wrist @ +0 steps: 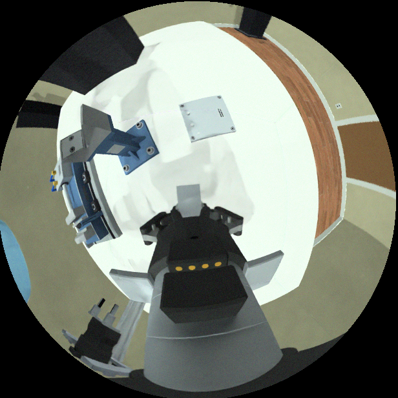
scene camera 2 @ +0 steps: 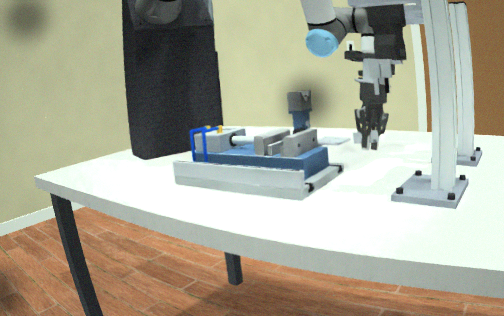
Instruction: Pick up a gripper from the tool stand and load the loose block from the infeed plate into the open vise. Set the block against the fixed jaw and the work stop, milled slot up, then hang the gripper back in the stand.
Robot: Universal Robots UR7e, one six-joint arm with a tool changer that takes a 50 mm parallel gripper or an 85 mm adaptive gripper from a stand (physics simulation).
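Frame: origin at the arm's base, x left, y back, z up, level; metres.
Seen in the pictures: arm's base, origin of its link: (scene camera 2: 157, 8).
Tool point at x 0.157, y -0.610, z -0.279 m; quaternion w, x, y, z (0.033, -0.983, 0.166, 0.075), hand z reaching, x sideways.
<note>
Offsets run from my tool point to a thing's top centre. "*": to the spot under its first point.
My adaptive gripper (scene camera 2: 370, 142) (wrist: 189, 209) points down above the table, right of the vise and behind the stand post in the scene view. It is shut on the grey block @(dx -0.016, dy +0.031, dz -0.133 m) (scene camera 2: 357, 137) (wrist: 188, 194), which sticks out past the fingers; the fingertips are hidden in the wrist view and the milled slot does not show. The infeed plate @(dx +0.077, dy +0.171, dz -0.183 m) (scene camera 2: 334, 141) (wrist: 207, 120) bears no block. The blue vise @(* dx -0.333, dy +0.035, dz -0.149 m) (scene camera 2: 315, 162) (wrist: 80, 187) is open, with a gap between its moving jaw (scene camera 2: 265, 144) and fixed jaw (scene camera 2: 300, 144). I cannot make out the work stop for certain.
A blue pedestal (scene camera 2: 301, 120) (wrist: 117, 142) with a grey angled head stands between vise and infeed plate. The tool stand post @(* dx -0.346, dy -0.217, dz -0.031 m) (scene camera 2: 442, 100) (wrist: 131, 320) rises at the right. The parallel gripper (scene camera 2: 386, 40) (wrist: 97, 340) hangs there. A dark column (scene camera 2: 170, 90) stands behind the vise.
</note>
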